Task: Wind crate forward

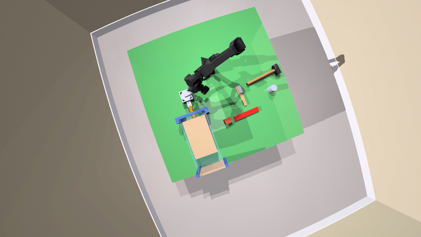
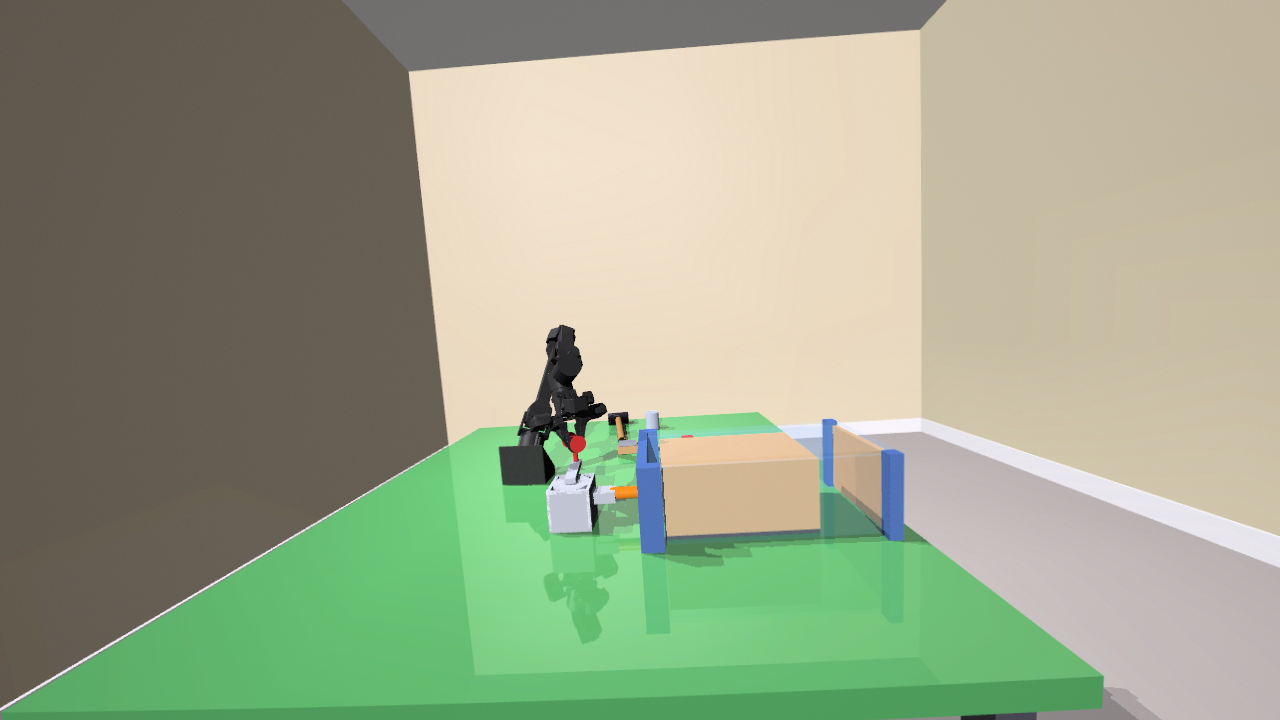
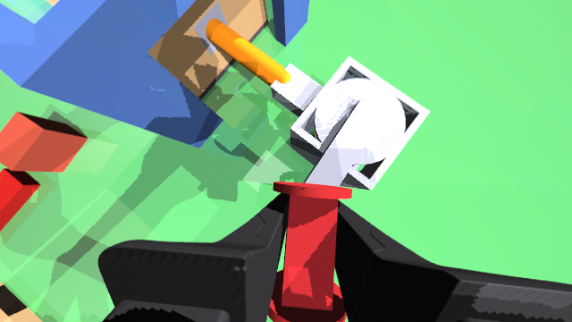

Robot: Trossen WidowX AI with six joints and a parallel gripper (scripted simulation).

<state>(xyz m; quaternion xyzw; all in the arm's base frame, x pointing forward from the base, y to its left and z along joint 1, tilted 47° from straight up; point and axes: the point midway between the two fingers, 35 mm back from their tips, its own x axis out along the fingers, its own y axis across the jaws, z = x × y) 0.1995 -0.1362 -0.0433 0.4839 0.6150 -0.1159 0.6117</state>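
The winch handle is 30 mm below my gripper tip and 20 mm to the right of it. Round my gripper tip: blue steel frame (170 mm ahead, 60 mm to the right, 20 mm below); then winch (100 mm below, 90 mm to the right); then red knob (10 mm to the left, 10 mm behind).
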